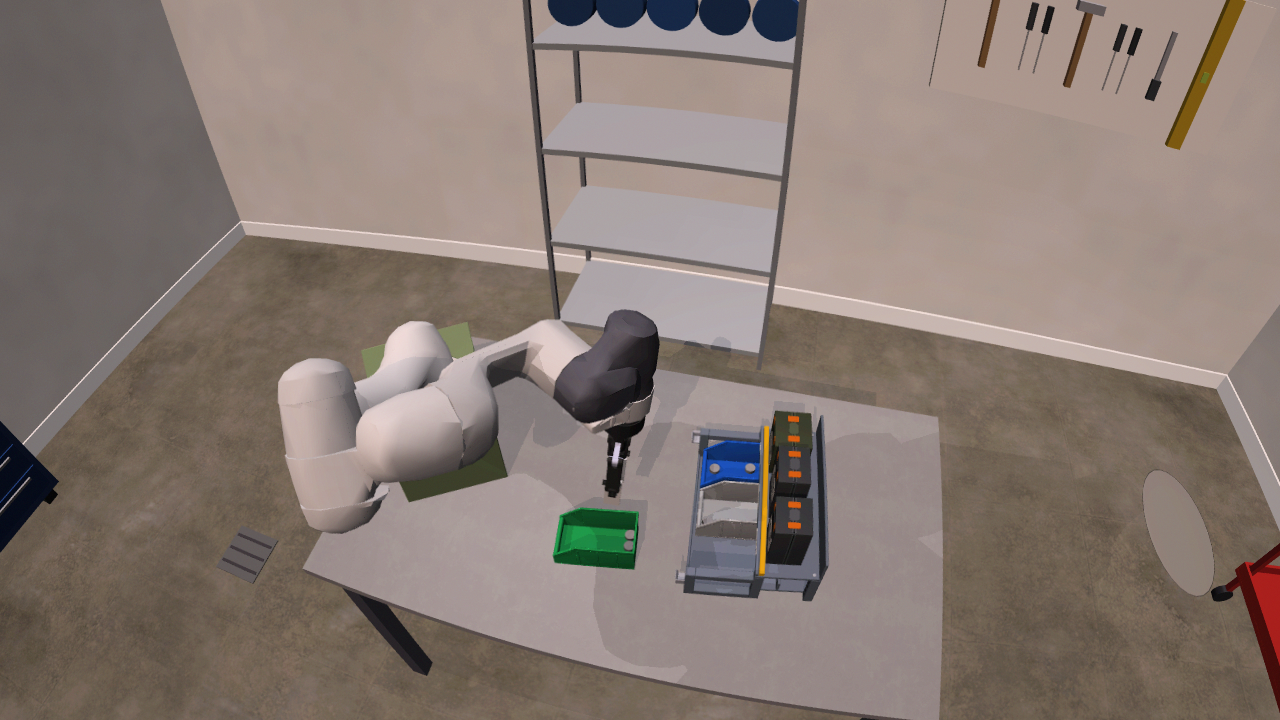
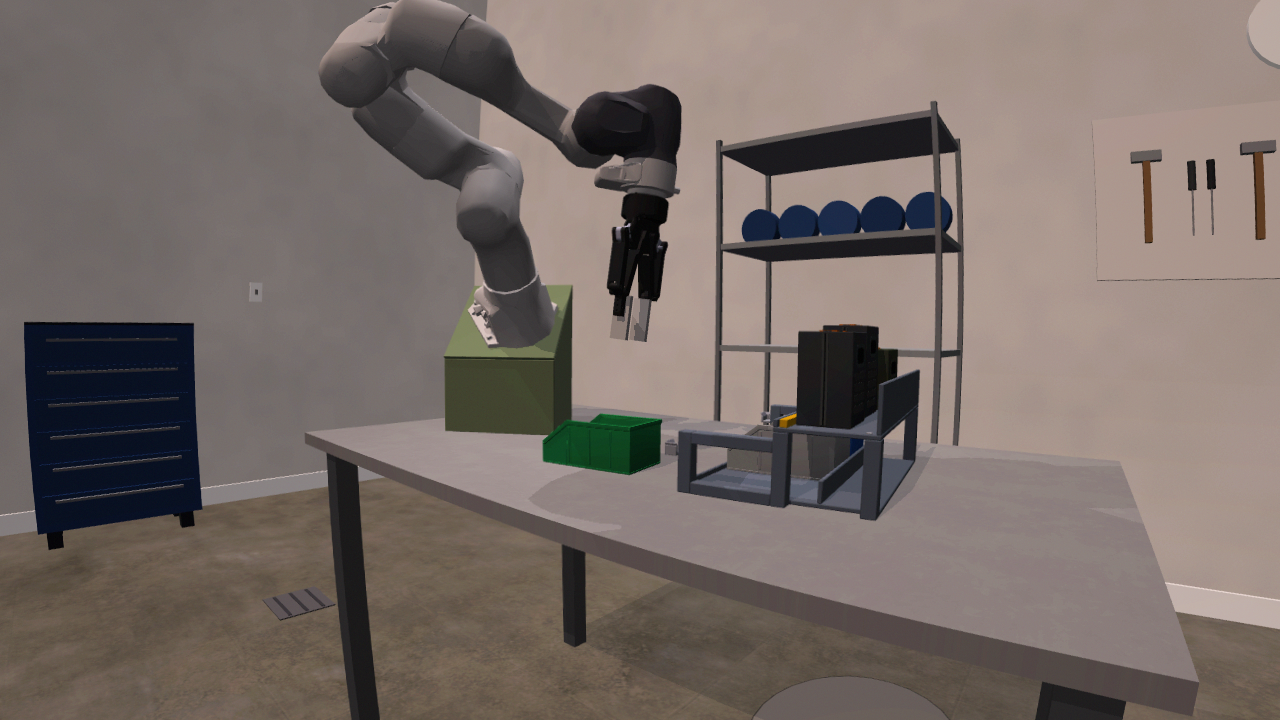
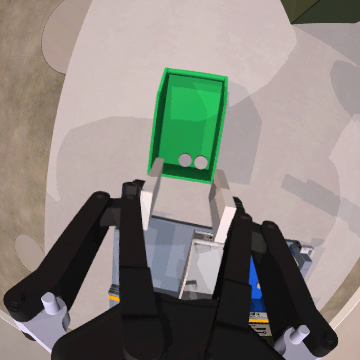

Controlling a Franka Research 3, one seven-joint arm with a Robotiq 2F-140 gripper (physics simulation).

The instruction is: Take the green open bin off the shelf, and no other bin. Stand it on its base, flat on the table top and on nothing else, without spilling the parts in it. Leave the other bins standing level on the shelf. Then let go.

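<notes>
The green open bin [image 1: 594,538] [image 2: 601,445] [image 3: 190,120] stands upright, flat on the table top [image 1: 859,644] [image 2: 760,546] [image 3: 100,100], apart from the shelf. Two round grey parts [image 3: 193,161] lie inside it at one end. My gripper [image 1: 612,492] [image 2: 630,329] [image 3: 186,177] is partly open and empty, pointing down, well above the table and clear of the bin. The low grey shelf [image 1: 822,501] [image 2: 870,479] [image 3: 132,255] holds a blue bin [image 1: 729,471] [image 3: 255,287] and a light grey bin [image 1: 729,512] [image 3: 204,270] side by side; both look level.
Several dark cases [image 1: 792,530] [image 2: 827,376] with orange marks stand on the upper level of the low shelf, behind a yellow bar [image 1: 765,510]. The green pedestal [image 2: 505,394] carries the arm. A tall metal rack [image 1: 537,161] [image 2: 937,268] stands behind the table.
</notes>
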